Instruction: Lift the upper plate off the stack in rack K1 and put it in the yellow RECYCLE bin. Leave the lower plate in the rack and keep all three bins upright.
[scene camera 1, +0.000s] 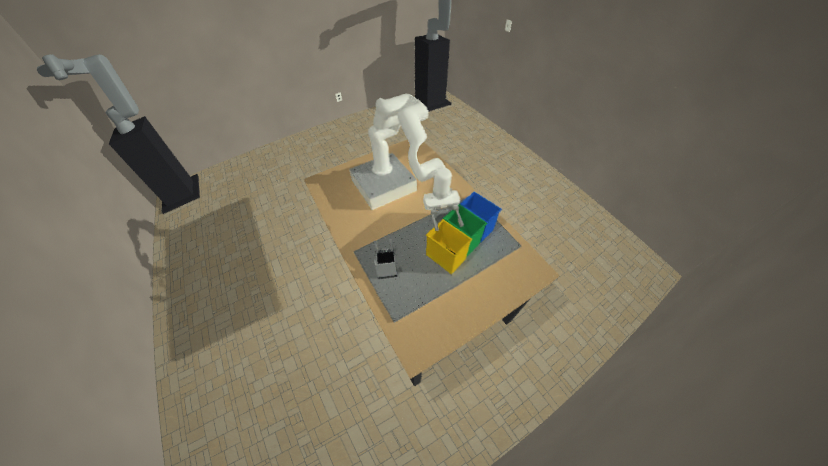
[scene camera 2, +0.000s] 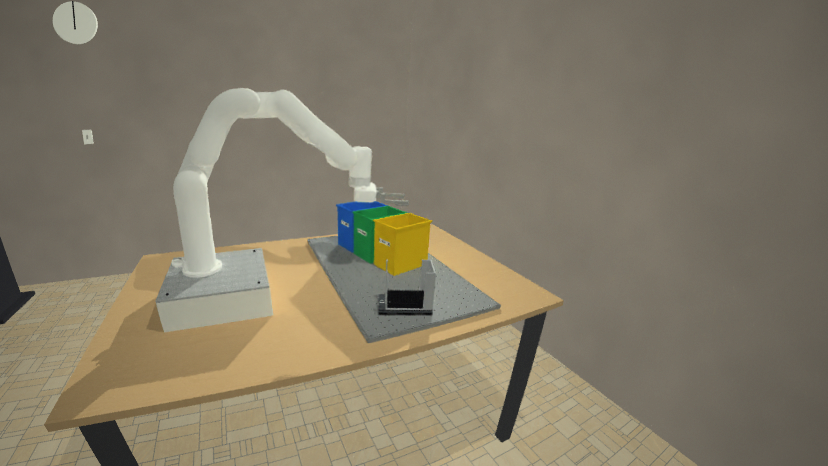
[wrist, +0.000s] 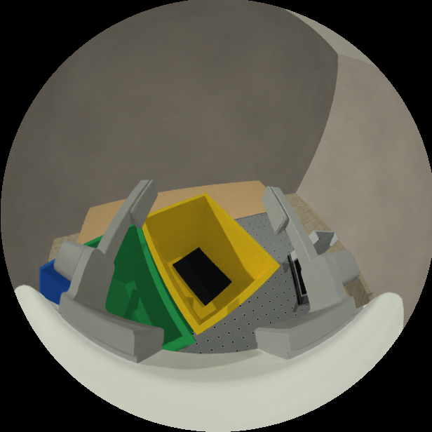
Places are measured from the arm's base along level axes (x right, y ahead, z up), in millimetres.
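Pixels of known places: hand, its tool point: (scene camera 1: 448, 224) (scene camera 2: 400, 199); arm's base, origin of its link: (scene camera 1: 382, 168) (scene camera 2: 202, 269).
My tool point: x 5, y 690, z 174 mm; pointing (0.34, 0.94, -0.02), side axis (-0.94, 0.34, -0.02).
For each thing: its middle in the pictures, then the offset to it from my tool point. Level surfaces: height alone.
- yellow bin, middle of its body: (scene camera 2: 401, 243) (scene camera 1: 447, 247) dx -2, dy +16, dz -170 mm
- black plate, middle of its body: (scene camera 2: 408, 298) (scene camera 1: 386, 263) dx +287, dy -101, dz -233 mm
- grey rack K1, middle of its body: (scene camera 2: 405, 286) (scene camera 1: 385, 257) dx +284, dy -110, dz -191 mm
- green bin, middle of its body: (scene camera 2: 379, 233) (scene camera 1: 462, 231) dx -128, dy -23, dz -170 mm
- blue bin, middle of its body: (scene camera 2: 361, 225) (scene camera 1: 477, 217) dx -255, dy -54, dz -170 mm
- grey perforated board, height of its surface: dz -259 mm
My gripper (scene camera 1: 449, 225) (scene camera 2: 405, 199) (wrist: 210, 207) is open, with nothing between its fingers, above the bins. A black plate (wrist: 202, 276) lies inside the yellow bin (scene camera 1: 443, 254) (scene camera 2: 405, 248) (wrist: 190, 225), low down, as the wrist view shows. Another black plate (scene camera 1: 385, 256) (scene camera 2: 405, 299) (wrist: 300, 280) sits in the grey rack K1 (scene camera 1: 386, 269) (scene camera 2: 428, 286) (wrist: 325, 240), well apart from the gripper; a finger partly hides it in the wrist view. The yellow bin stands upright.
The green bin (scene camera 1: 475, 240) (scene camera 2: 365, 248) (wrist: 125, 275) stands upright beside the yellow one, and the blue bin (scene camera 1: 492, 222) (scene camera 2: 345, 240) (wrist: 52, 285) stands upright beyond it. Bins and rack stand on a grey perforated board (scene camera 1: 405, 301) (scene camera 2: 463, 295) (wrist: 250, 310).
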